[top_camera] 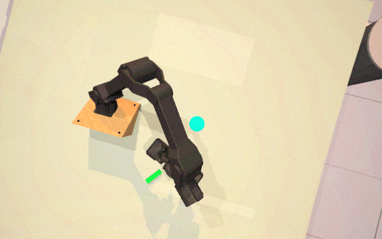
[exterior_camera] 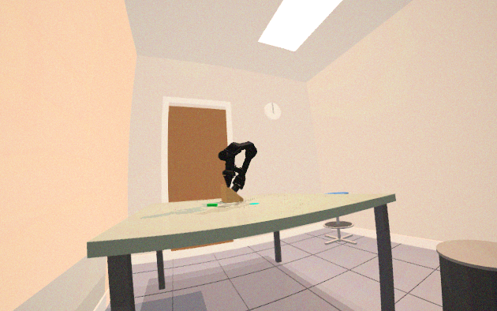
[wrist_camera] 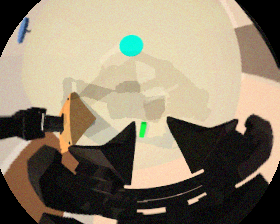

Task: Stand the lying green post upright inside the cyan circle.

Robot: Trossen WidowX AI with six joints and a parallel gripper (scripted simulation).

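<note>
Now: gripper tip 60 mm past the green post, 100 mm to the left of it and 110 mm above it. The rest, counted from my gripper tip: cyan circle: 40 mm ahead, 140 mm to the left, 110 mm below.
</note>
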